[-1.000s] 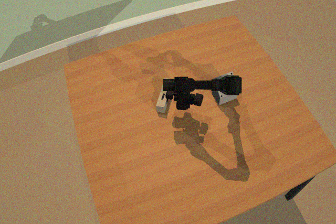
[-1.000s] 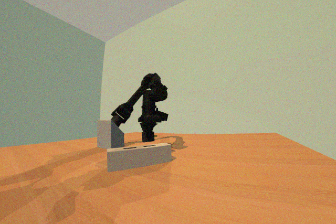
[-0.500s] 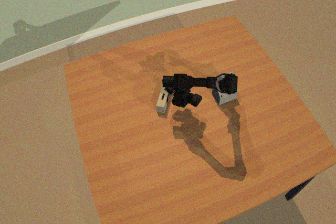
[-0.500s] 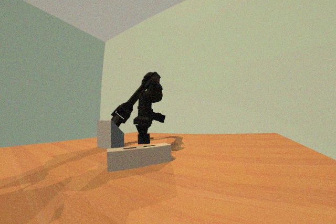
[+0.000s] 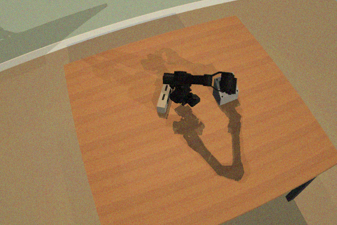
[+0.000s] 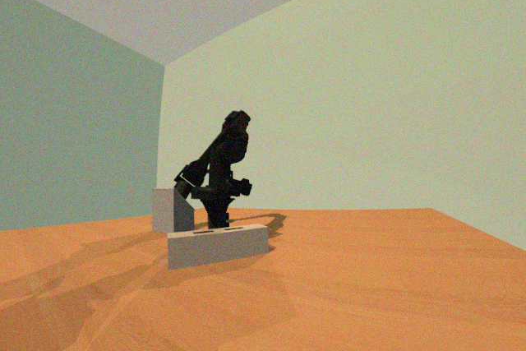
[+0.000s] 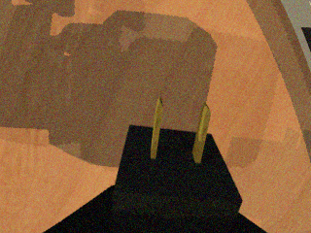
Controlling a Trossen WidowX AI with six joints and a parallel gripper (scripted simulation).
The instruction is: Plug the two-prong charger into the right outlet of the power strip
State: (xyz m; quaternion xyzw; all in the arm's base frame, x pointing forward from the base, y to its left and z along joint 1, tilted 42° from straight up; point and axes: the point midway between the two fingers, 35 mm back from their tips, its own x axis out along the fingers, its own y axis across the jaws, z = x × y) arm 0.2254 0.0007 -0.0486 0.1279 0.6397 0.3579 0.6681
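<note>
Right now the black two-prong charger is 2 cm ahead of my gripper tip, 1 cm to the left of it and 1 cm above it.
</note>
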